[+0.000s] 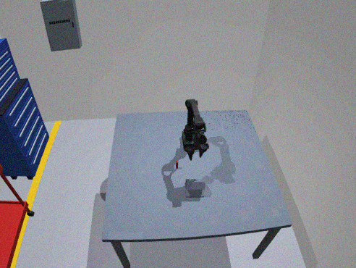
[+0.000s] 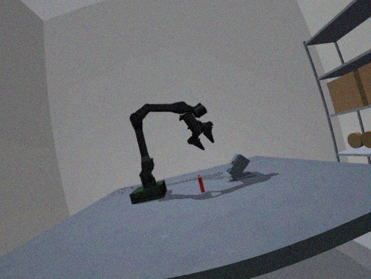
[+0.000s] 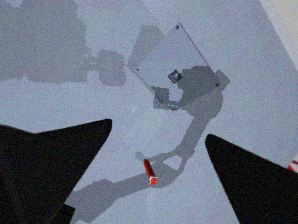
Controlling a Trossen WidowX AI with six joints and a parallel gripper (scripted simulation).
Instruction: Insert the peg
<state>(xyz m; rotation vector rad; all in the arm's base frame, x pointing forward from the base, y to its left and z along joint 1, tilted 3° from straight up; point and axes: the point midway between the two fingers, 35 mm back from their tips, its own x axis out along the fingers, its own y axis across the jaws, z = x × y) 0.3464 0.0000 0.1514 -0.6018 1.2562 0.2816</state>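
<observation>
My gripper tip is now 90 mm past the red peg, 120 mm to the left of it and 140 mm above it. The rest, counted from my gripper tip: panel 120 mm ahead, 10 mm to the right, 130 mm below.
</observation>
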